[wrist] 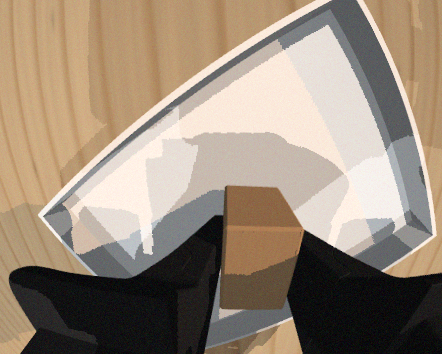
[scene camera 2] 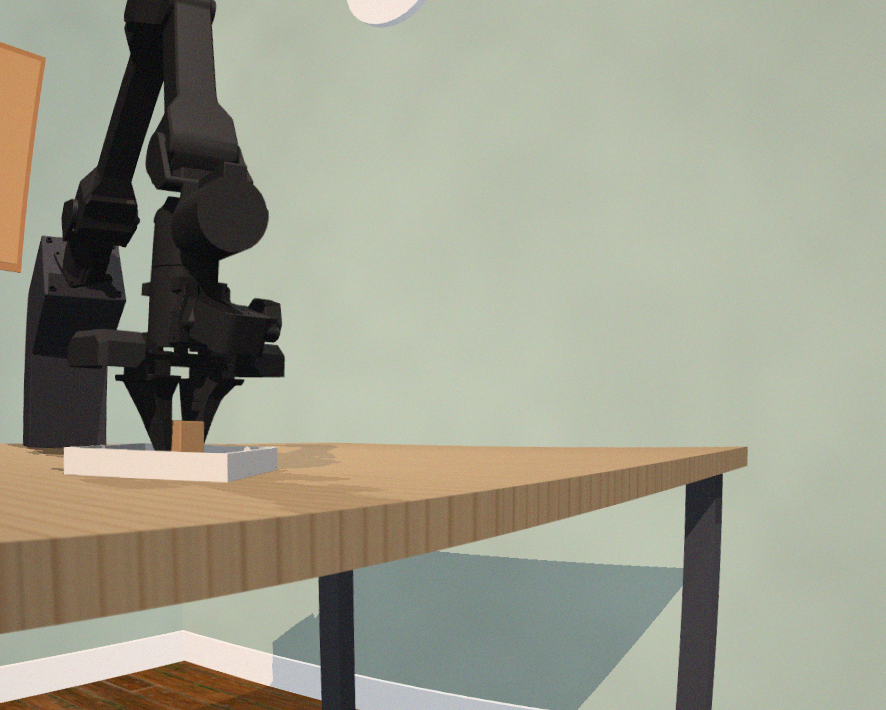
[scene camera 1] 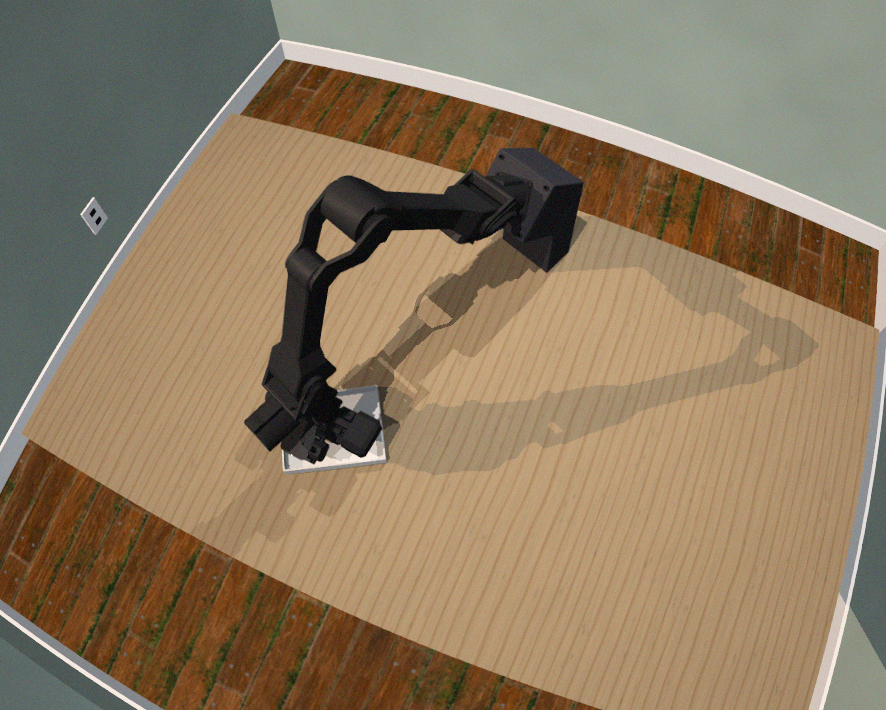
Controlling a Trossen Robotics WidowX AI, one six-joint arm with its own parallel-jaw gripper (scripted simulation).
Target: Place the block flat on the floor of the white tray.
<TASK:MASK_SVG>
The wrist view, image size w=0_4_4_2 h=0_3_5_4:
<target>gripper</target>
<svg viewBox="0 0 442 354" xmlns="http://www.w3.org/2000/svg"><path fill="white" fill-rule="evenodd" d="M304 230L287 294L303 354L442 354L442 273L405 278L391 276L344 253L336 247L334 248L334 246ZM223 215L213 216L172 253L131 278L122 279L76 274L40 266L25 266L12 271L9 275L10 288L25 315L37 331L20 354L204 354L221 267Z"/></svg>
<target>white tray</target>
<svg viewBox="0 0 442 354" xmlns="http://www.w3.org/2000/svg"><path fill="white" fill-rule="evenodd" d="M205 349L242 339L292 320L293 317L287 297L281 310L221 309L219 307L220 267ZM363 0L316 0L240 44L185 82L127 128L90 161L43 208L38 216L93 276L126 279L140 274L169 255L213 216L223 215L225 186L277 187L282 192L304 230L382 272L390 269L436 237L436 225L426 162L414 116L391 54Z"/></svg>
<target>wooden block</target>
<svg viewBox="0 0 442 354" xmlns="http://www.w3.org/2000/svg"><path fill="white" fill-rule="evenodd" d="M227 185L224 190L219 307L232 310L282 309L294 273L304 229L277 187Z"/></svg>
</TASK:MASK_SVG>
